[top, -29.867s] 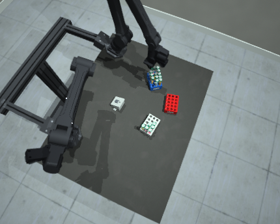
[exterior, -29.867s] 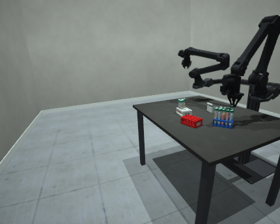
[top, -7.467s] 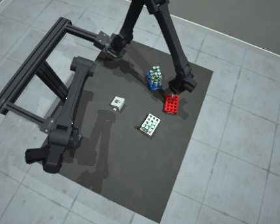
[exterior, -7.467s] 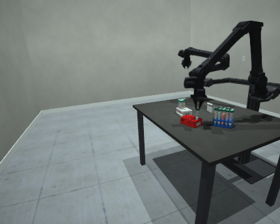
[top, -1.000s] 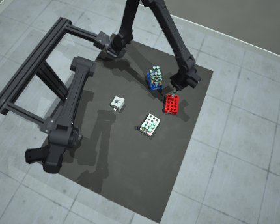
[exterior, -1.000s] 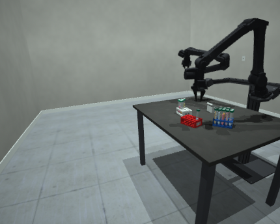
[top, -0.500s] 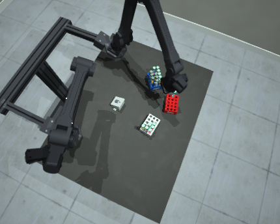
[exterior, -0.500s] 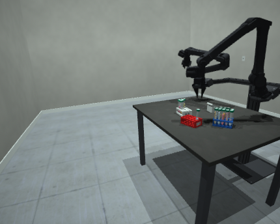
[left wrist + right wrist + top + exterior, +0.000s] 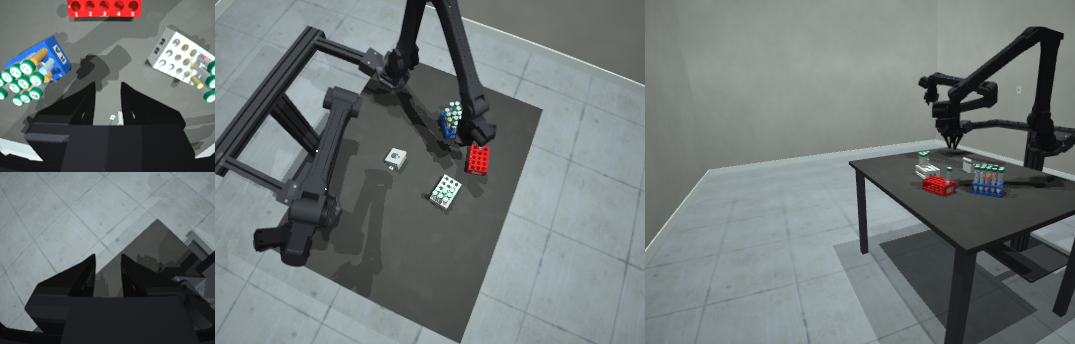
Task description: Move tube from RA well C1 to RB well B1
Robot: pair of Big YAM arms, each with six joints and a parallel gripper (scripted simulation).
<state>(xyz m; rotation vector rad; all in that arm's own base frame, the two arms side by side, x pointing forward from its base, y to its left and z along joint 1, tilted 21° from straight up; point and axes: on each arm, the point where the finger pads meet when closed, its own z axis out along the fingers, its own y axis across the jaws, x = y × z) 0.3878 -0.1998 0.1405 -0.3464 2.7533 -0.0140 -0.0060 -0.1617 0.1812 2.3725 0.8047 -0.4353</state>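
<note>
Now: left hand 20 cm to the right of the tube, 13 cm above it and 11 cm past it. From my left hand the other things lie so: white rack RB (18 cm to the right, 17 cm below, 1 cm ahead); red rack (17 cm below, 9 cm ahead, 3 cm to the left); white button box (27 cm behind, 15 cm below, 11 cm to the right).
</note>
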